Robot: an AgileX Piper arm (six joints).
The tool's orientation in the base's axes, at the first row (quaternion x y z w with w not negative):
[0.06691 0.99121 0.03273 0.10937]
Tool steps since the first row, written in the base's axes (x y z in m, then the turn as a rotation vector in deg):
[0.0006 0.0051 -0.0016 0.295 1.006 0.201]
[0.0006 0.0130 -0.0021 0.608 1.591 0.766]
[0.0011 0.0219 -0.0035 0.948 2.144 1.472]
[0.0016 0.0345 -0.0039 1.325 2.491 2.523]
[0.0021 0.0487 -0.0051 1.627 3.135 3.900]
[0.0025 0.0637 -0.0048 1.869 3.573 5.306]
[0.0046 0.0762 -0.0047 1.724 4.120 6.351]
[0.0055 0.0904 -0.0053 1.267 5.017 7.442]
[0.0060 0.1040 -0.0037 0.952 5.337 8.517]
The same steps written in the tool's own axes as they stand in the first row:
[0.0005 0.0050 0.0019 -0.187 1.048 -0.080]
[0.0017 0.0128 0.0028 -0.528 1.711 -0.532]
[0.0027 0.0215 0.0048 -0.930 2.356 -1.116]
[0.0041 0.0340 0.0059 -1.469 2.830 -2.039]
[0.0059 0.0480 0.0079 -1.964 3.615 -3.281]
[0.0075 0.0629 0.0084 -2.435 4.190 -4.575]
[0.0072 0.0756 0.0094 -2.441 4.796 -5.597]
[0.0084 0.0897 0.0109 -2.105 5.712 -6.716]
[0.0095 0.1033 0.0102 -1.984 6.075 -7.816]

